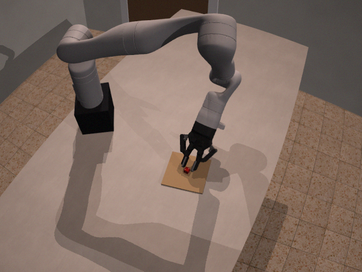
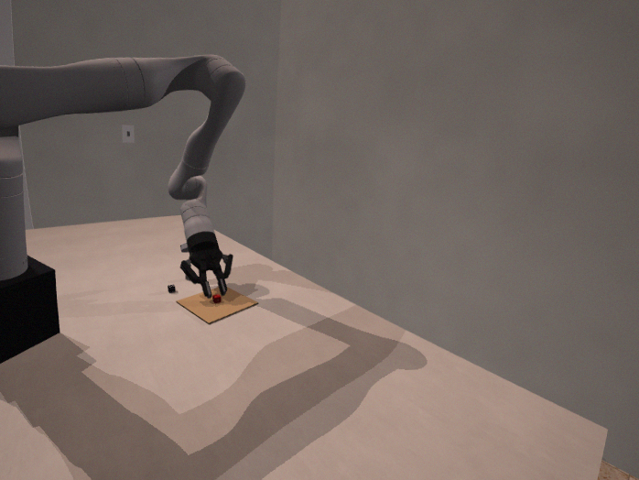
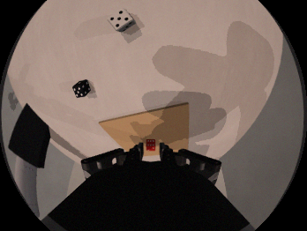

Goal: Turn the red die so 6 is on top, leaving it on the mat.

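Now: the red die 20 mm below my hand and 10 mm to the right of it. Also, from my hand: black die: 110 mm to the left, 70 mm behind, 20 mm below; grey die: 160 mm to the left, 20 mm below, 10 mm behind; tan mat: 30 mm below, 20 mm to the right.
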